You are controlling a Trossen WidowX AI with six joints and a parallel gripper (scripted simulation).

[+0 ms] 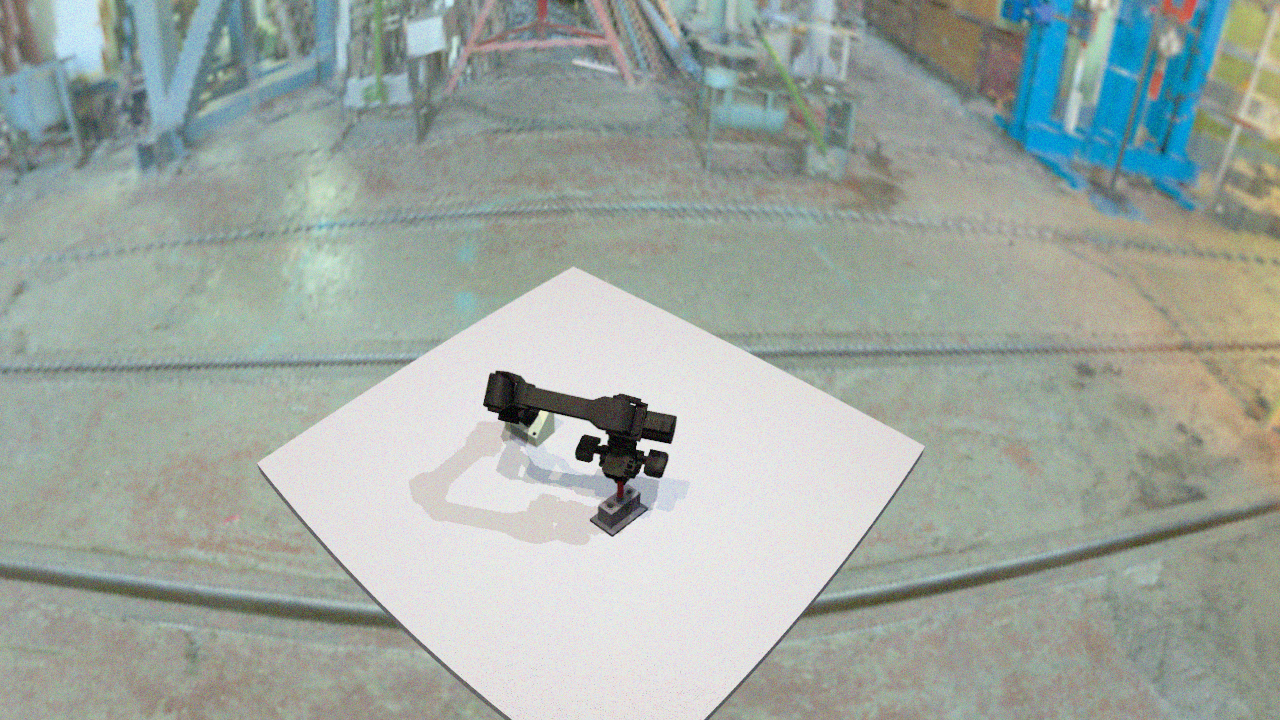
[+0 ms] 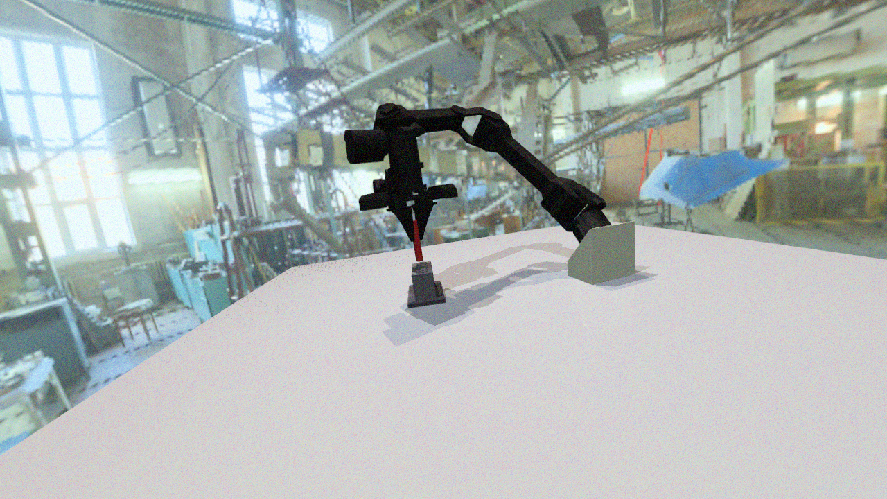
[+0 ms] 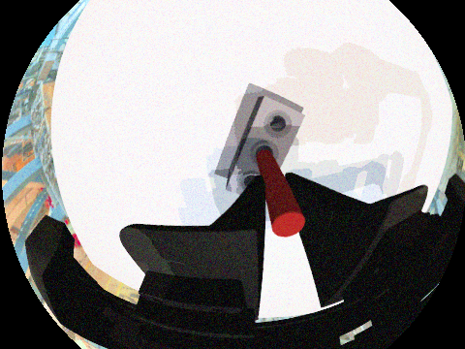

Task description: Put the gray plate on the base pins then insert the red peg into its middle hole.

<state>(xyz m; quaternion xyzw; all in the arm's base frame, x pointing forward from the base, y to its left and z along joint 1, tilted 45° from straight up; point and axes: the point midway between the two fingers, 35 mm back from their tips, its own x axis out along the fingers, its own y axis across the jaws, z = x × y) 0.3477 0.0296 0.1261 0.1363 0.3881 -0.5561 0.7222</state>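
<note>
Now: the gray plate 7 cm below my gripper tip. The rest, counted from my gripper tip: red peg right at my gripper tip; dark base 10 cm below.
</note>
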